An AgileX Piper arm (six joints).
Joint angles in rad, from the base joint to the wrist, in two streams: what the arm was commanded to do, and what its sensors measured. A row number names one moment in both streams.
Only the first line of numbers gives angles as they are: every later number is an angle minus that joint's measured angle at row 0.
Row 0, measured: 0.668, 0.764, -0.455, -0.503, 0.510, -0.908
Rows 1 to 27, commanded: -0.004, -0.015, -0.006, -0.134, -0.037, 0.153; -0.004, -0.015, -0.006, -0.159, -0.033, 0.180; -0.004, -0.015, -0.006, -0.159, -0.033, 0.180; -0.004, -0.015, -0.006, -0.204, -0.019, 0.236; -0.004, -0.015, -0.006, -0.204, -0.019, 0.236; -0.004, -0.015, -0.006, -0.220, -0.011, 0.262; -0.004, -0.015, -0.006, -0.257, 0.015, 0.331; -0.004, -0.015, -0.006, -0.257, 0.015, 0.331; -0.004, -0.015, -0.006, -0.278, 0.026, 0.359; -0.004, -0.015, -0.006, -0.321, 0.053, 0.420; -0.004, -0.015, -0.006, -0.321, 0.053, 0.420; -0.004, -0.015, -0.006, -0.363, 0.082, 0.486; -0.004, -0.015, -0.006, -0.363, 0.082, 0.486; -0.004, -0.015, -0.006, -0.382, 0.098, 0.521; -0.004, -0.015, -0.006, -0.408, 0.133, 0.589; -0.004, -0.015, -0.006, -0.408, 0.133, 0.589; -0.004, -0.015, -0.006, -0.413, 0.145, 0.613; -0.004, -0.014, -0.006, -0.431, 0.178, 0.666; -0.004, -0.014, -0.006, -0.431, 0.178, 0.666; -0.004, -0.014, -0.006, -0.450, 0.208, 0.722; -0.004, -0.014, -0.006, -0.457, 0.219, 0.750; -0.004, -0.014, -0.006, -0.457, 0.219, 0.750; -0.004, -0.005, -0.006, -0.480, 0.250, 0.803; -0.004, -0.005, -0.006, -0.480, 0.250, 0.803; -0.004, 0.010, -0.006, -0.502, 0.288, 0.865; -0.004, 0.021, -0.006, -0.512, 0.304, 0.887; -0.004, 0.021, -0.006, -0.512, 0.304, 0.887
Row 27, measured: 0.000, 0.006, 0.002, -0.406, 0.272, 0.808
